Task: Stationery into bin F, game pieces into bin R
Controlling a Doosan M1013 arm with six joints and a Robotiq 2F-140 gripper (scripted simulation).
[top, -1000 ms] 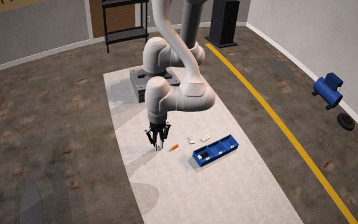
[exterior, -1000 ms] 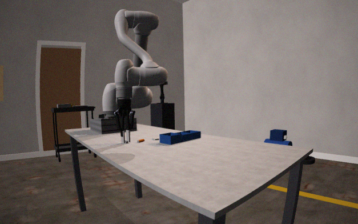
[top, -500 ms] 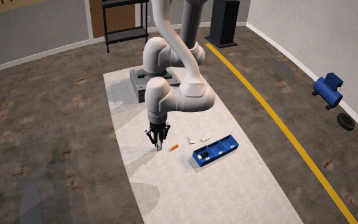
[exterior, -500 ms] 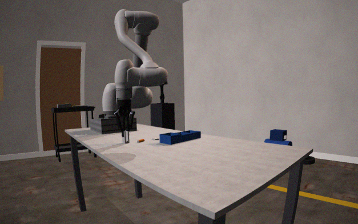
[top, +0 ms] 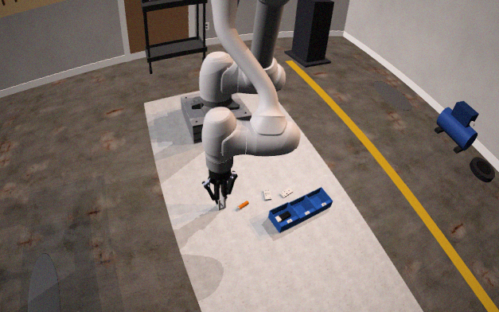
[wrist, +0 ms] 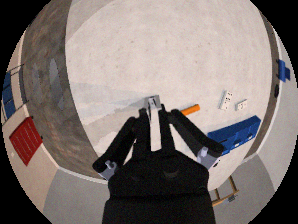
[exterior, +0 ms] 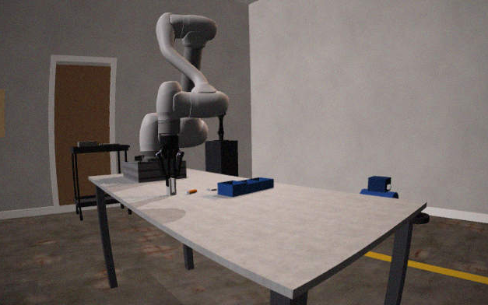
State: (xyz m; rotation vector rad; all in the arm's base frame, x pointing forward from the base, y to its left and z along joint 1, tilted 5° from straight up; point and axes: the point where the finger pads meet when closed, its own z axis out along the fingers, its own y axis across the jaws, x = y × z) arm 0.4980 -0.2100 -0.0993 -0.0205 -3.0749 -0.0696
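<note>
Right now my hand is 17 cm to the right of the black piece, 16 cm short of it and 2 cm above it. The rest, counted from my hand: orange cylinder 8 cm to the left, 4 cm ahead, 3 cm below; then grey-white piece 3 cm below; then white domino tile 26 cm to the left, 6 cm ahead, 3 cm below.
</note>
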